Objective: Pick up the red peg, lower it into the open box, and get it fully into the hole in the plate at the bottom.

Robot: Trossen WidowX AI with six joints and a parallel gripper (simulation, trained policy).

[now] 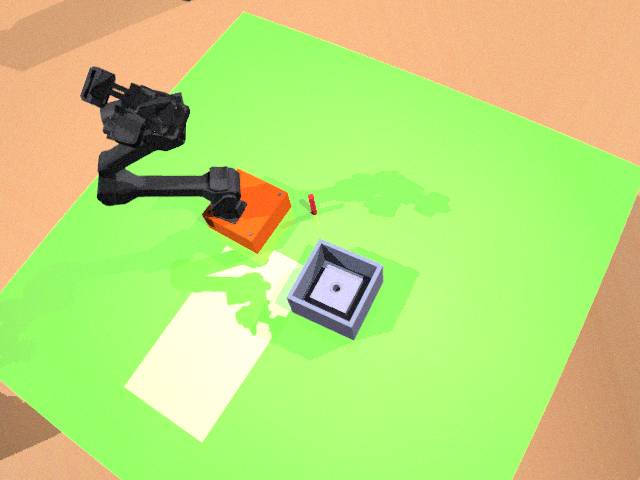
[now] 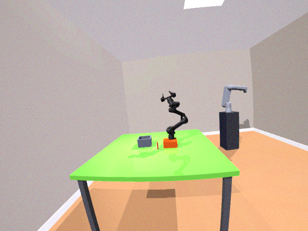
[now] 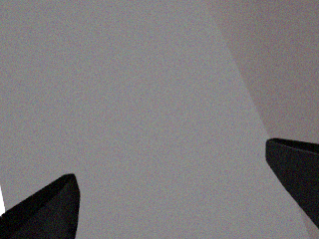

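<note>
The red peg lies 580 mm below my gripper tip, 230 mm to the left of it and 160 mm ahead of it. Round my gripper tip: dark box (600 mm below, 310 mm ahead, 40 mm to the left); plate (580 mm below, 310 mm ahead, 40 mm to the left).
</note>
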